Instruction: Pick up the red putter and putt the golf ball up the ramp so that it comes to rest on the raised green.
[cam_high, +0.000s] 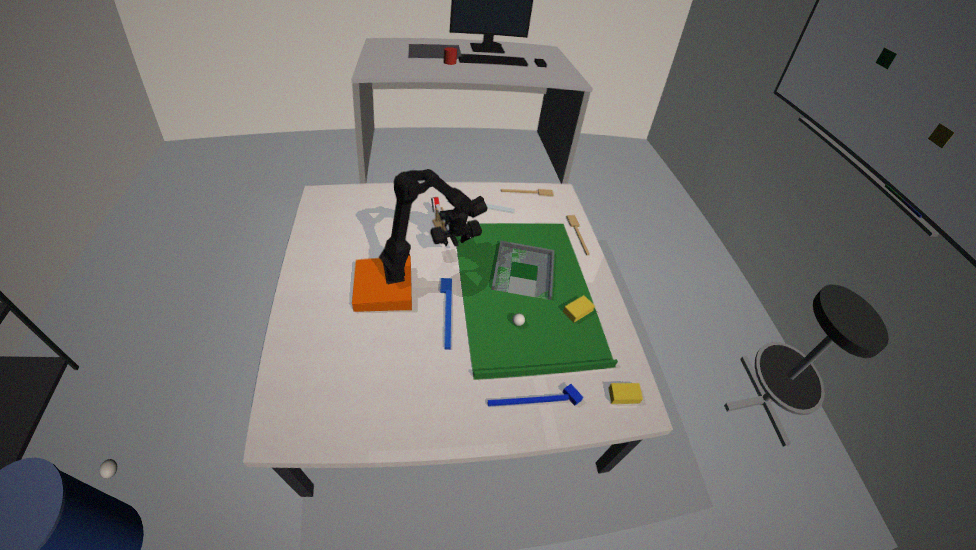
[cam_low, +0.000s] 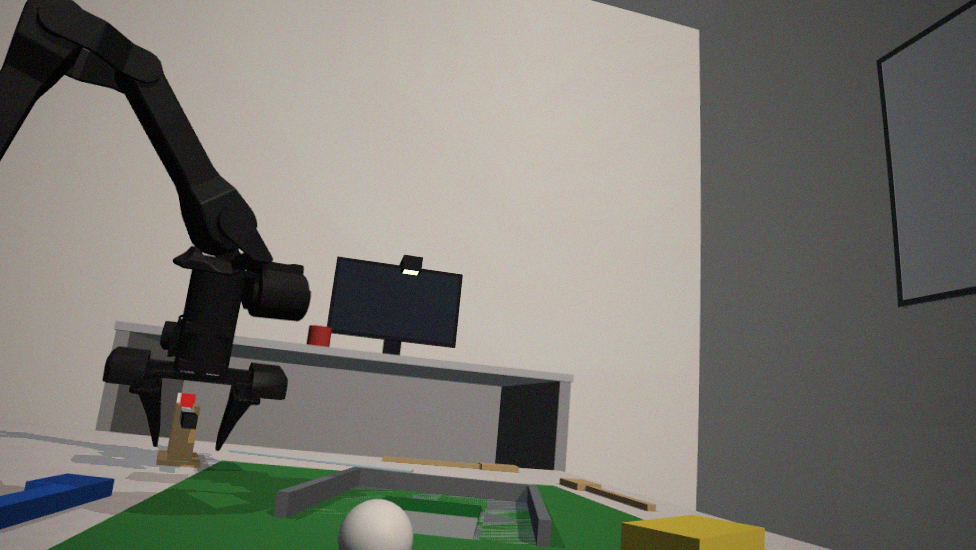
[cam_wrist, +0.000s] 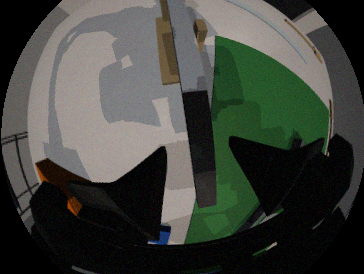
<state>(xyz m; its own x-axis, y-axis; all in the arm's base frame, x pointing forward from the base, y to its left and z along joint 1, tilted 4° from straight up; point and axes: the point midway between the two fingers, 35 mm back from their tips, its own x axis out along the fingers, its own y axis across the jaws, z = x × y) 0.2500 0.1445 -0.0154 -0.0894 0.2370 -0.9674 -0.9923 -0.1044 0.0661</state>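
My gripper tip is now 110 mm to the right of the red putter, 30 mm below it and 20 mm past it. The rest, counted from my gripper tip: white golf ball 400 mm to the right, 130 mm ahead, 10 mm below; then green mat 250 mm to the right, 220 mm ahead, 30 mm below; then tan stand 130 mm to the left, 20 mm behind.
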